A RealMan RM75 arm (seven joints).
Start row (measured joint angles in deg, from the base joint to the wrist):
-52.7 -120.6 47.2 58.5 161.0 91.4 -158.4
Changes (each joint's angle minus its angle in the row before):
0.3 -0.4 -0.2 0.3 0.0 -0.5 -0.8
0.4 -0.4 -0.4 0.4 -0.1 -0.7 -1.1
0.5 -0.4 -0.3 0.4 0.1 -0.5 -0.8
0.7 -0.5 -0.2 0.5 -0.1 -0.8 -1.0
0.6 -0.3 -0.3 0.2 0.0 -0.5 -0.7
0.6 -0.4 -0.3 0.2 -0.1 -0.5 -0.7
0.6 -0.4 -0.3 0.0 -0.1 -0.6 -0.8
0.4 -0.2 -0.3 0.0 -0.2 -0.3 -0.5
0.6 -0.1 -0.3 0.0 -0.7 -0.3 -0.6
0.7 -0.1 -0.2 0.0 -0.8 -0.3 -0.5
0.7 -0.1 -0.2 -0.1 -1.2 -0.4 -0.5
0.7 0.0 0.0 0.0 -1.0 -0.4 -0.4
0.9 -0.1 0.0 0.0 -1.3 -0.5 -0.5
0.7 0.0 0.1 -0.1 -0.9 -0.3 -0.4
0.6 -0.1 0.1 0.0 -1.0 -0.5 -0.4
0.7 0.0 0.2 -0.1 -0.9 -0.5 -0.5
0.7 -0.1 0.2 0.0 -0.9 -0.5 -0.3
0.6 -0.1 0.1 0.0 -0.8 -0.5 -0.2
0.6 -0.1 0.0 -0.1 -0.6 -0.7 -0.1
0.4 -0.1 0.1 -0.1 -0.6 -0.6 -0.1
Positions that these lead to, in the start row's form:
-52.4 -121.0 47.0 58.8 161.0 90.9 -159.2
-52.0 -121.4 46.6 59.2 160.9 90.2 -160.3
-51.5 -121.8 46.3 59.6 161.0 89.7 -161.1
-50.8 -122.3 46.1 60.1 160.9 88.9 -162.1
-50.2 -122.6 45.8 60.3 160.9 88.4 -162.8
-49.6 -123.0 45.5 60.5 160.8 87.9 -163.5
-49.0 -123.4 45.2 60.5 160.7 87.3 -164.3
-48.6 -123.6 44.9 60.5 160.5 87.0 -164.8
-48.0 -123.7 44.6 60.5 159.8 86.7 -165.4
-47.3 -123.8 44.4 60.5 159.0 86.4 -165.9
-46.6 -123.9 44.2 60.4 157.8 86.0 -166.4
-45.9 -123.9 44.2 60.4 156.8 85.6 -166.8
-45.0 -124.0 44.2 60.4 155.5 85.1 -167.3
-44.3 -124.0 44.3 60.3 154.6 84.8 -167.7
-43.7 -124.1 44.4 60.3 153.6 84.3 -168.1
-43.0 -124.1 44.6 60.2 152.7 83.8 -168.6
-42.3 -124.2 44.8 60.2 151.8 83.3 -168.9
-41.7 -124.3 44.9 60.2 151.0 82.8 -169.1
-41.1 -124.4 44.9 60.1 150.4 82.1 -169.2
-40.7 -124.5 45.0 60.0 149.8 81.5 -169.3

